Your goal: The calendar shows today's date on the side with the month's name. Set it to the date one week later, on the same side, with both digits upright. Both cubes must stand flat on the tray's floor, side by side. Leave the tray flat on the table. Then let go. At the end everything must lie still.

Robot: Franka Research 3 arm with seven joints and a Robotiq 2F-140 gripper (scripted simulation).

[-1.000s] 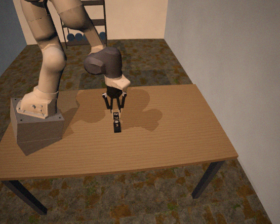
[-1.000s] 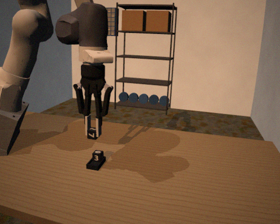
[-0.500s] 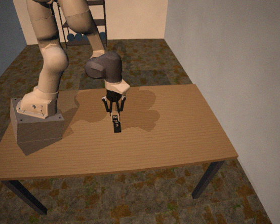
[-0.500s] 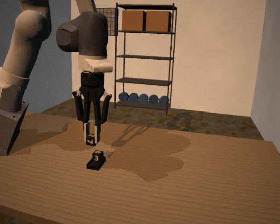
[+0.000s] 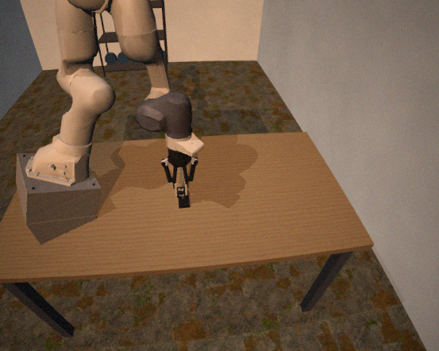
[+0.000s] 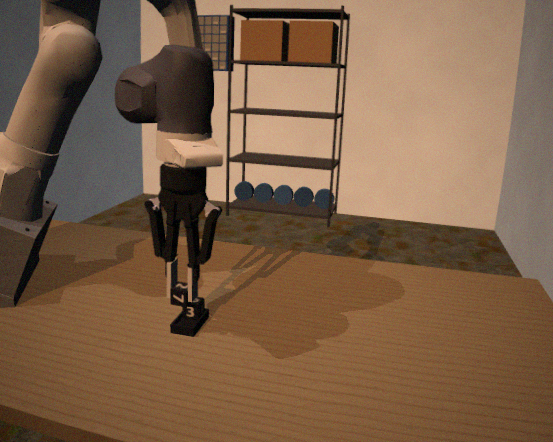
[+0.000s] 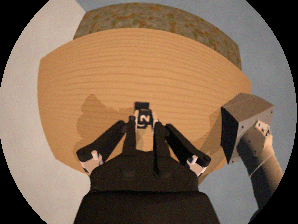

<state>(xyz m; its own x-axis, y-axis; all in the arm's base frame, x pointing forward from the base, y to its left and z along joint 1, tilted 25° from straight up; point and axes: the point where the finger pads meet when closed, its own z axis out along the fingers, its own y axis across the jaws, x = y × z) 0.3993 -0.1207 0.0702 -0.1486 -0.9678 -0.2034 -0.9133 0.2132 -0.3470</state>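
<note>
Now: the black calendar tray 1 cm ahead of my hand, 1 cm to the left of it and 8 cm below it. Round my hand: cube 3 cm below.
</note>
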